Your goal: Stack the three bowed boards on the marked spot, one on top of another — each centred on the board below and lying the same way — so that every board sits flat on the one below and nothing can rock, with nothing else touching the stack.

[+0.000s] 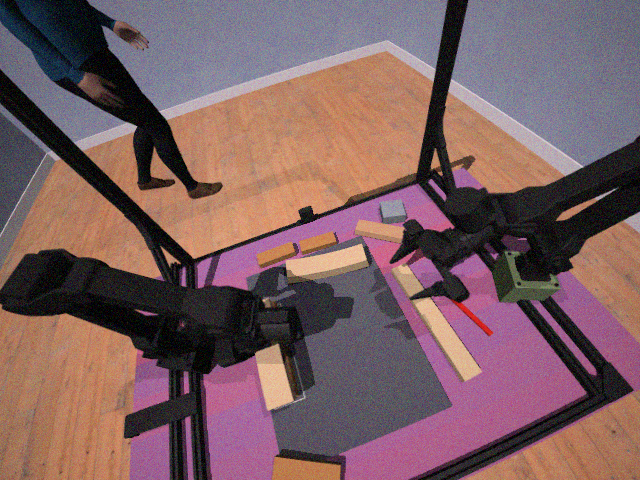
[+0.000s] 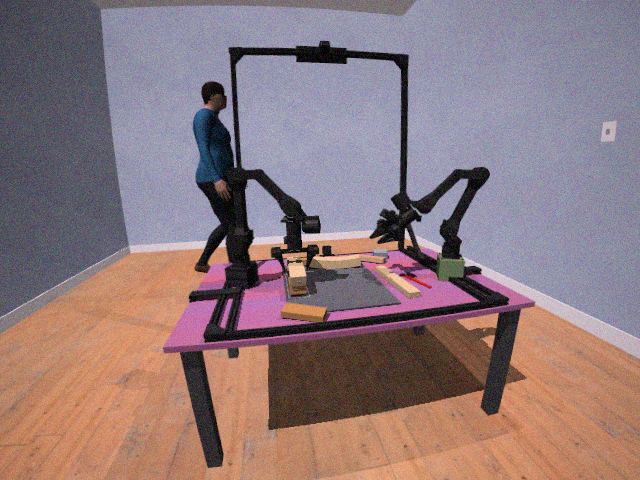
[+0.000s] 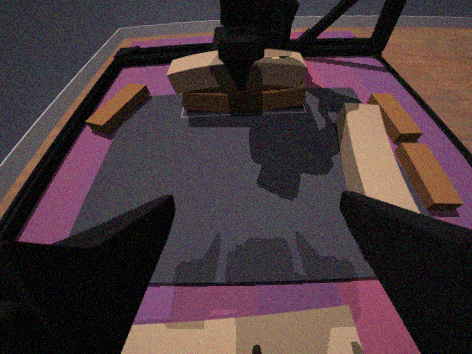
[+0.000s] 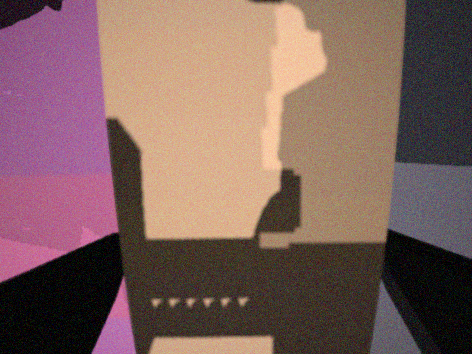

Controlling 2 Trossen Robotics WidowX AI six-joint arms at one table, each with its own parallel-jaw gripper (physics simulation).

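Places are measured from the left arm's base along level axes (x right, y ahead, z up), in millimetres.
Where they show: left gripper, fingertip midpoint: (image 1: 399,280) (image 2: 373,240) (image 3: 257,201); right gripper, fingertip midpoint: (image 1: 271,347) (image 3: 240,77) (image 4: 250,243); left arm's base, origin of the base link: (image 1: 531,268) (image 2: 450,256); right arm's base, origin of the base link: (image 1: 179,346) (image 2: 241,265) (image 3: 268,24).
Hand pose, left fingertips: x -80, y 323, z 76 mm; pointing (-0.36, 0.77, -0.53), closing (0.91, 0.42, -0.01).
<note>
Things, the pixels of their centre, and the offset from my left fingertips. Level surfaces: height alone.
- brown piece, body centre: (image 3: 244,90) (image 1: 273,347) (image 2: 295,277) dx -136, dy +297, dz -133 mm
- long pale plank, body centre: (image 3: 195,347) (image 1: 431,316) (image 2: 394,279) dx -21, dy -94, dz -158 mm
- dark mat, its level: dz -163 mm
- tan block, body centre: (image 1: 379,231) (image 2: 370,258) dx +244, dy +36, dz -155 mm
- blue-grey block, body centre: (image 1: 392,211) (image 2: 379,254) dx +321, dy -6, dz -151 mm
- red stick, body centre: (image 1: 462,307) (image 2: 415,280) dx +9, dy -177, dz -166 mm
A pale bowed board (image 1: 276,377) (image 2: 297,273) (image 3: 195,70) (image 4: 200,150) lies above a brown piece (image 1: 294,377) (image 2: 298,290) (image 3: 205,101) at the outlined spot; the contact between them is partly hidden. My right gripper (image 2: 296,263) (image 4: 250,243) is open, its fingers on either side of the pale board. Another pale bowed board (image 1: 328,263) (image 2: 336,262) (image 3: 377,155) lies near the mat's far edge. A long pale plank (image 1: 439,325) (image 2: 398,281) lies right of the mat; its bow cannot be told. My left gripper (image 1: 402,279) (image 2: 375,239) (image 3: 257,201) is open, empty and raised above the table.
The dark mat (image 1: 372,403) (image 2: 361,294) lies mid-table. Orange blocks (image 1: 276,254) (image 1: 317,242) lie behind it; another (image 1: 307,467) (image 2: 303,311) is at the front. A tan block (image 1: 379,230), a blue-grey block (image 1: 392,210) and a red stick (image 1: 473,316) lie right.
</note>
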